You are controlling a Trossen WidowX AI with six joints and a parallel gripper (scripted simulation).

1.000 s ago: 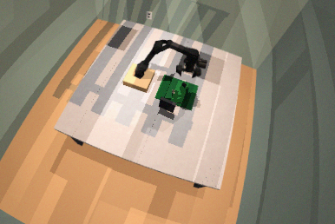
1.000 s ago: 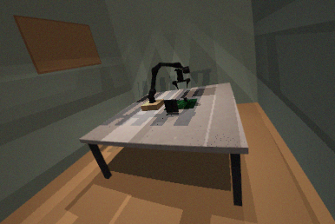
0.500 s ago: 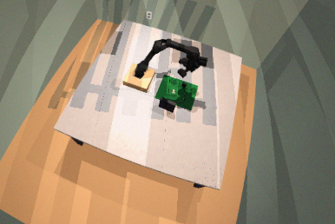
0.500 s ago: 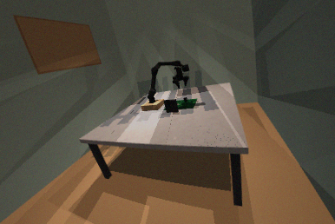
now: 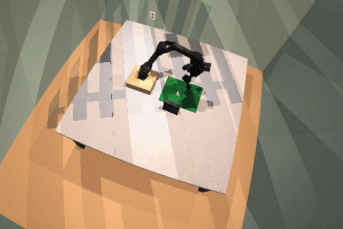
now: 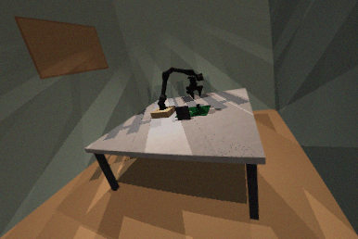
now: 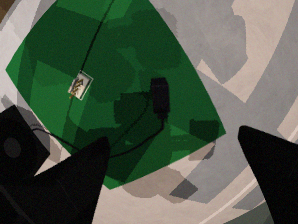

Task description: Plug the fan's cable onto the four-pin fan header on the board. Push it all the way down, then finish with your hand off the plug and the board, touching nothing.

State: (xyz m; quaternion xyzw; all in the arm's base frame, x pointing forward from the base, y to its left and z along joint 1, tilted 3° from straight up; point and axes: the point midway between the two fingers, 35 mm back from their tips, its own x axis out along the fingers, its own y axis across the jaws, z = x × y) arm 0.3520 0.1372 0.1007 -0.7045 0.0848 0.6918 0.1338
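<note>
My gripper tip is 9 cm above the black fan plug. The rest, counted from my gripper tip: green circuit board 2 cm behind, 8 cm to the right, 13 cm below; black fan 3 cm behind, 25 cm to the right, 6 cm below; four-pin fan header 5 cm behind, 10 cm to the right, 11 cm below.
</note>
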